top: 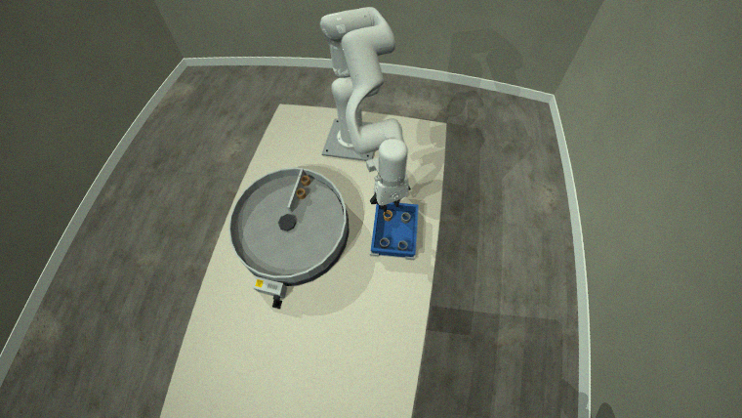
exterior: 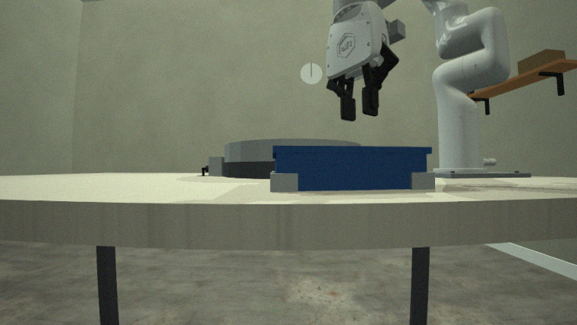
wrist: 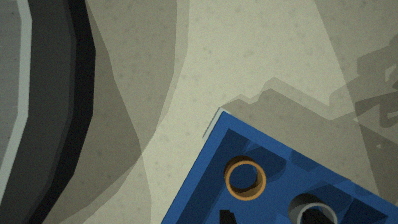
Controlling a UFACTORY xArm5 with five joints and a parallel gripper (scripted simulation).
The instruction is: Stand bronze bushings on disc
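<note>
Now: the blue crate 10 cm below my hand, 4 cm ahead of it and 3 cm to the left of it. Also, from my hand: grey turntable disc 34 cm to the right, 11 cm ahead, 7 cm below.
</note>
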